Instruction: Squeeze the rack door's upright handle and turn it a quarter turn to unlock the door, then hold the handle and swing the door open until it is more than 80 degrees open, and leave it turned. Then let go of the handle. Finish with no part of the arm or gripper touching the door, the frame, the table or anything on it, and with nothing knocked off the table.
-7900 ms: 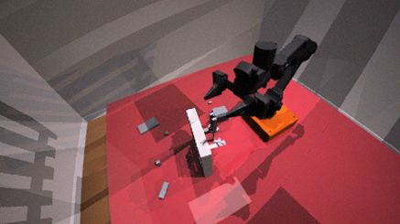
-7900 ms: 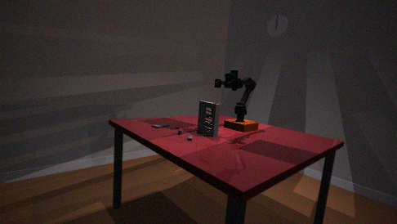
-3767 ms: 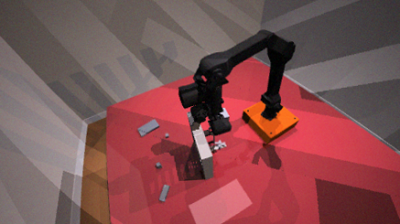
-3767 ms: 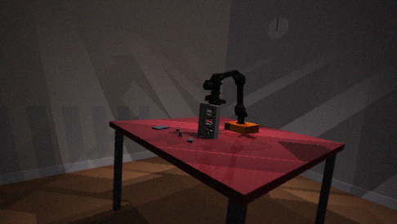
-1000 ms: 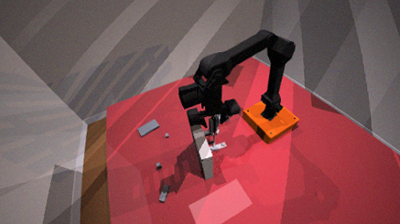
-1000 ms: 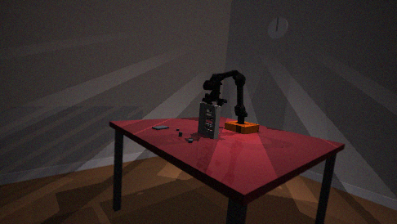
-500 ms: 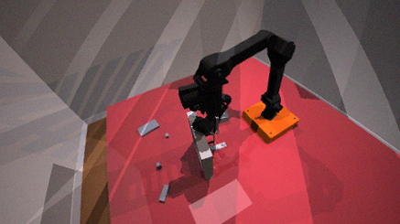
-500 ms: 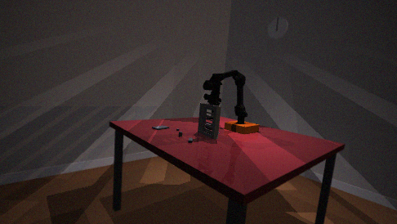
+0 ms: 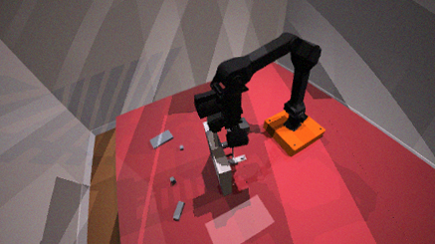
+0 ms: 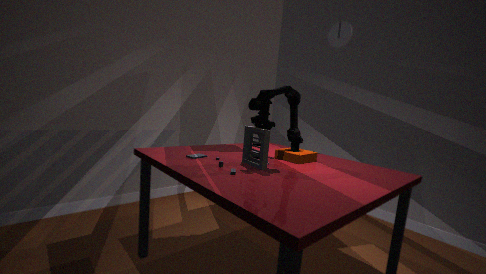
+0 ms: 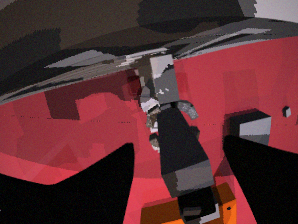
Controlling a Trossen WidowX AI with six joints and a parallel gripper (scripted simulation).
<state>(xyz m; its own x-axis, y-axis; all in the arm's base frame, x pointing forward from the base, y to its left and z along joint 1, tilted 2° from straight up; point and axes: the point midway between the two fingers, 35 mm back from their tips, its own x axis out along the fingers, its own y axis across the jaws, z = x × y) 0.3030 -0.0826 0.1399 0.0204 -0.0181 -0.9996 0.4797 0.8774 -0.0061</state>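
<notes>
The dark grey handle is 10 mm to the left of my gripper tip and 30 mm below it.
</notes>
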